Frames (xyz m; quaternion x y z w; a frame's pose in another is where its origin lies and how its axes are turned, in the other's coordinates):
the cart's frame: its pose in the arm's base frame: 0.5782 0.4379 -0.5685 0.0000 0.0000 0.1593 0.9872
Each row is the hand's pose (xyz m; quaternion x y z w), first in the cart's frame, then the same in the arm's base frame.
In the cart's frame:
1: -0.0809 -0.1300 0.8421 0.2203 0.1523 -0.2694 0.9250
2: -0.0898 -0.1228 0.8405 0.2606 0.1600 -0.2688 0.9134
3: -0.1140 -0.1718 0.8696 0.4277 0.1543 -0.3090 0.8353
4: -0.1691 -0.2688 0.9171 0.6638 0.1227 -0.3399 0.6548
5: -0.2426 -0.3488 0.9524 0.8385 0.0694 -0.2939 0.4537
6: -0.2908 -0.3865 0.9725 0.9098 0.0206 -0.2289 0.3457
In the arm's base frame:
1: 0.5423 0.2891 0.2736 0.1932 0.1855 -0.1186 0.9561
2: 0.5316 0.2931 0.2720 0.2318 0.1995 -0.1199 0.9445
3: 0.5240 0.2390 0.3011 0.3977 0.2205 -0.1720 0.8739
4: 0.5022 0.1296 0.3486 0.6358 0.2269 -0.2312 0.7006
5: 0.4576 0.0305 0.3839 0.8167 0.2021 -0.2179 0.4947
6: 0.4237 -0.0205 0.4040 0.8949 0.1653 -0.1709 0.3777

